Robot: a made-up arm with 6 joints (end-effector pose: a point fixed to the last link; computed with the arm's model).
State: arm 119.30 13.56 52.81 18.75 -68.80 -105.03
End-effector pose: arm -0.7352 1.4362 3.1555 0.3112 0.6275 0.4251 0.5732
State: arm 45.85 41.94 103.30 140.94 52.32 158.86
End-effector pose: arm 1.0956 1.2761 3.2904 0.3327 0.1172 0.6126 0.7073
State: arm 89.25 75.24 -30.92 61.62 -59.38 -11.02
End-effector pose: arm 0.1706 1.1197 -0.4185 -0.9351 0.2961 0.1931 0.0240
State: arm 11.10 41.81 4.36 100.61 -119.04 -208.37
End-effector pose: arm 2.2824 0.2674 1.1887 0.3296 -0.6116 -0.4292 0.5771
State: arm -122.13 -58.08 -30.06 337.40 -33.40 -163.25
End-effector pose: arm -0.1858 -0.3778 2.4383 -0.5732 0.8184 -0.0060 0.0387
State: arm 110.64 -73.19 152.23 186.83 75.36 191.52
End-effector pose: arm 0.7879 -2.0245 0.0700 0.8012 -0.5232 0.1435 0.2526
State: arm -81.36 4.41 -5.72 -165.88 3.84 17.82
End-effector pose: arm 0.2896 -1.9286 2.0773 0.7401 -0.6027 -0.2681 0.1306
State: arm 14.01 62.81 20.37 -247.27 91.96 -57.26
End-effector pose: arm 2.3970 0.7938 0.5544 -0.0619 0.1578 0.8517 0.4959
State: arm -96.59 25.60 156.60 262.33 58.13 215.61
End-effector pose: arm -0.1122 0.5394 3.0753 0.2581 0.0487 0.9491 0.1742
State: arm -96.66 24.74 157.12 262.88 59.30 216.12
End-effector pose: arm -0.1091 0.5812 3.0503 0.2461 0.0548 0.9515 0.1764
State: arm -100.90 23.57 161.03 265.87 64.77 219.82
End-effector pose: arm -0.0562 0.6911 2.9287 0.1883 0.0552 0.9562 0.2170
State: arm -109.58 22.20 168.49 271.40 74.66 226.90
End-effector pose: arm 0.0813 0.8211 2.6929 0.0859 0.0658 0.9543 0.2784
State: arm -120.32 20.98 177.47 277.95 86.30 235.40
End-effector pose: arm 0.2737 0.8713 2.4015 -0.0187 0.1026 0.9419 0.3192
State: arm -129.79 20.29 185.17 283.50 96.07 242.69
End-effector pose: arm 0.4296 0.8271 2.1574 -0.0828 0.1485 0.9288 0.3292
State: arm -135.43 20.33 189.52 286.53 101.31 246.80
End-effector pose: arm 0.5024 0.7667 2.0311 -0.1060 0.1749 0.9216 0.3300
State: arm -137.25 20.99 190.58 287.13 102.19 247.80
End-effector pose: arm 0.5147 0.7378 2.0130 -0.1105 0.1757 0.9183 0.3371
